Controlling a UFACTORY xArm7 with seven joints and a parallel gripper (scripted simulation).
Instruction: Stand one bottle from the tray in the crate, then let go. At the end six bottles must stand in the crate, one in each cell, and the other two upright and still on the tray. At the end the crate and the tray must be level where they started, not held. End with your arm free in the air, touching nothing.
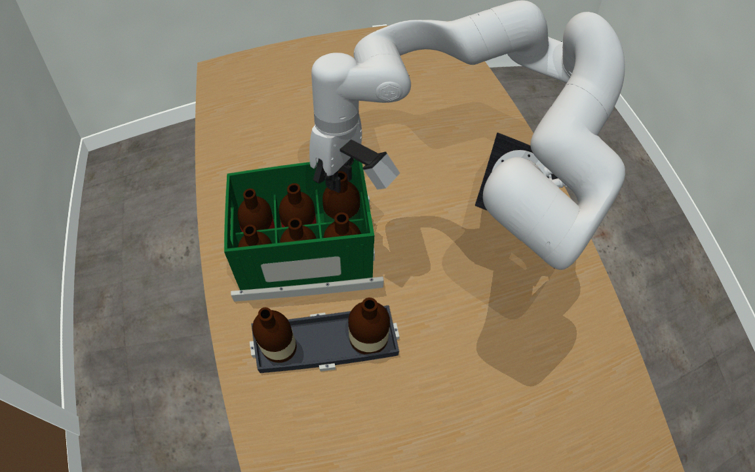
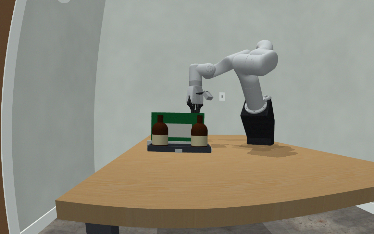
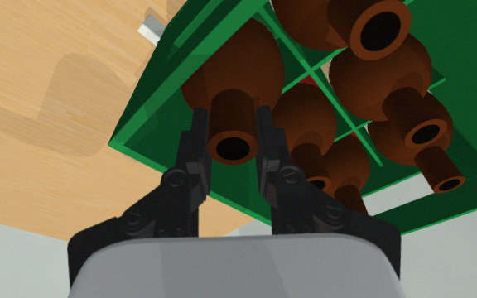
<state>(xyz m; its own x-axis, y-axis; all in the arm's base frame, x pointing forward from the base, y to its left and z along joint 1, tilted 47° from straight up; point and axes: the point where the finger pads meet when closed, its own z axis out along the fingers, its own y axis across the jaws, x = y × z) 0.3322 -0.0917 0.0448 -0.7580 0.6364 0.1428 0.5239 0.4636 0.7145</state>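
The green-label bottle is 7 cm below my hand. Also, from my hand: dark tray 26 cm to the left, 17 cm below, 3 cm ahead; then green crate 10 cm below, 8 cm ahead, 6 cm to the left.
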